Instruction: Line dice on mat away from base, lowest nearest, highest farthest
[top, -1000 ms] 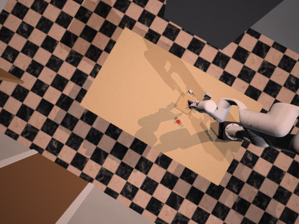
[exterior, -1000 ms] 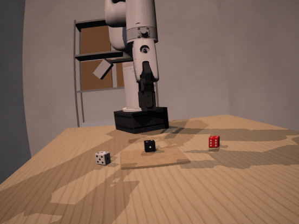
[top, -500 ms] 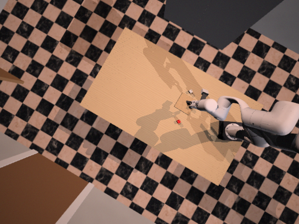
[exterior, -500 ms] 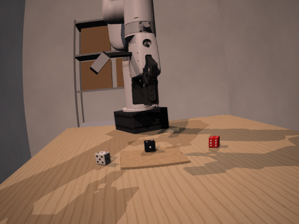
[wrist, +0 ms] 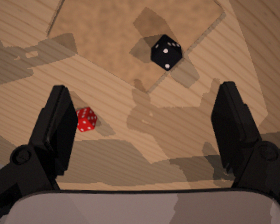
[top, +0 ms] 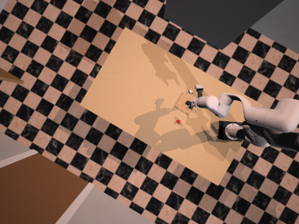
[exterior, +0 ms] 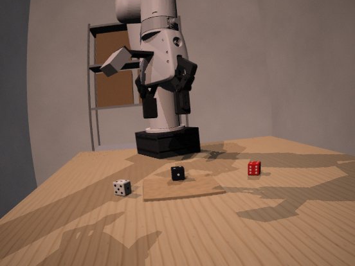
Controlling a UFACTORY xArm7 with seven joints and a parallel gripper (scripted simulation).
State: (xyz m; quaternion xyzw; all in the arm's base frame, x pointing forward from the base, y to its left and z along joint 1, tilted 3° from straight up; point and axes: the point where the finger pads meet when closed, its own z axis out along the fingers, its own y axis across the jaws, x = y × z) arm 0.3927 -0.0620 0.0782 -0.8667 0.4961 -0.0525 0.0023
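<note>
Now: hand 130 mm above the white die, 100 mm to the left of it and 30 mm short of it. Also, from my hand: thin mat (140 mm below, 20 mm ahead, 10 mm to the left); then red die (180 mm to the left, 130 mm below, 10 mm ahead); then black die (130 mm below, 30 mm behind, 20 mm to the left).
</note>
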